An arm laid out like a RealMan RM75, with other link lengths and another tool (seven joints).
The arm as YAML. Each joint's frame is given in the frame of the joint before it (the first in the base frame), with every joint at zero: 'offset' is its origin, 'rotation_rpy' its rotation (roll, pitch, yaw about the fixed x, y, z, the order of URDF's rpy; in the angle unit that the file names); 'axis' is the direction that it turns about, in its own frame. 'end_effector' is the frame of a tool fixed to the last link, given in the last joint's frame.
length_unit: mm
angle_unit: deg
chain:
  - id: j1
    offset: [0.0, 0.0, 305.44]
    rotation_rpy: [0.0, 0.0, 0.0]
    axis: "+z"
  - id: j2
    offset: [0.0, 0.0, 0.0]
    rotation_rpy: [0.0, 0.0, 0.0]
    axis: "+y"
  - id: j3
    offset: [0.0, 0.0, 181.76]
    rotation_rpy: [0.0, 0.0, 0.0]
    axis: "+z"
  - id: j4
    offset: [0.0, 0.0, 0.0]
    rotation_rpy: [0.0, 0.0, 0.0]
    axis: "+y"
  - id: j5
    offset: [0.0, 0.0, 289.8]
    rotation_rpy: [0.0, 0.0, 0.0]
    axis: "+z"
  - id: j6
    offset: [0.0, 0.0, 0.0]
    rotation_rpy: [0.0, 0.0, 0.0]
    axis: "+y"
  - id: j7
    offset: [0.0, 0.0, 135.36]
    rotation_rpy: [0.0, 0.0, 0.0]
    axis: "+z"
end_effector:
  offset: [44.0, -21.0, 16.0]
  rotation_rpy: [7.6, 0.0, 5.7]
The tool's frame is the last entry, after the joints.
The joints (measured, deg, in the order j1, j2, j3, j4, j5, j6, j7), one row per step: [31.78, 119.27, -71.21, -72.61, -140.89, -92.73, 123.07]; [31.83, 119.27, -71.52, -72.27, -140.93, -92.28, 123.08]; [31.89, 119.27, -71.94, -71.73, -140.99, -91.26, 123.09]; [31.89, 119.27, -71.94, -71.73, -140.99, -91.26, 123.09]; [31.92, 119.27, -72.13, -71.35, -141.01, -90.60, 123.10]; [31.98, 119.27, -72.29, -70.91, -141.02, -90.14, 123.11]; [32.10, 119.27, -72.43, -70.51, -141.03, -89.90, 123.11]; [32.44, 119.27, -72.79, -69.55, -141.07, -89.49, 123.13]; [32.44, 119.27, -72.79, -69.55, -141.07, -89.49, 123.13]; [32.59, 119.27, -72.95, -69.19, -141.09, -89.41, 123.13]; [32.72, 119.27, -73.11, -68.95, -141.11, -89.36, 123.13]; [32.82, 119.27, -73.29, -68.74, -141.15, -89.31, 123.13]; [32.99, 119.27, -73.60, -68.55, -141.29, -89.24, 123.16]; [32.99, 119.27, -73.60, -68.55, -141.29, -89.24, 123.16]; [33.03, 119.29, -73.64, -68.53, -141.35, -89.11, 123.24]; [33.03, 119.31, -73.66, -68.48, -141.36, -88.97, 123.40]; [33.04, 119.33, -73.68, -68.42, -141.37, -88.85, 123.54]
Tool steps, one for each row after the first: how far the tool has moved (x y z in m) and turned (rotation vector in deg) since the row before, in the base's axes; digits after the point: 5 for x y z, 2 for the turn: [0.00054, 0.00052, -0.00197, 0.02, -0.13, 0.04]; [0.00104, 0.00159, -0.00284, 0.37, -0.15, 0.11]; [0.00000, 0.00000, 0.00000, 0.00, 0.00, 0.00]; [0.00098, 0.00099, -0.00167, 0.28, -0.04, -0.01]; [0.00113, 0.00047, -0.00178, 0.08, -0.04, -0.10]; [0.00065, 0.00018, -0.00161, -0.10, -0.05, -0.07]; [0.00128, 0.00008, -0.00392, -0.40, -0.17, -0.18]; [0.00000, 0.00000, 0.00000, 0.00, 0.00, 0.00]; [0.00032, -0.00012, -0.00154, -0.24, -0.09, -0.05]; [-0.00005, -0.00004, -0.00119, -0.20, -0.09, 0.02]; [0.00003, -0.00010, -0.00114, -0.20, -0.12, 0.03]; [-0.00052, 0.00009, -0.00135, -0.24, -0.28, 0.15]; [0.00000, 0.00000, 0.00000, 0.00, 0.00, 0.00]; [-0.00021, 0.00030, -0.00022, 0.10, -0.04, 0.00]; [0.00011, 0.00008, -0.00033, 0.13, 0.02, -0.14]; [0.00009, 0.00006, -0.00036, 0.10, 0.02, -0.13]
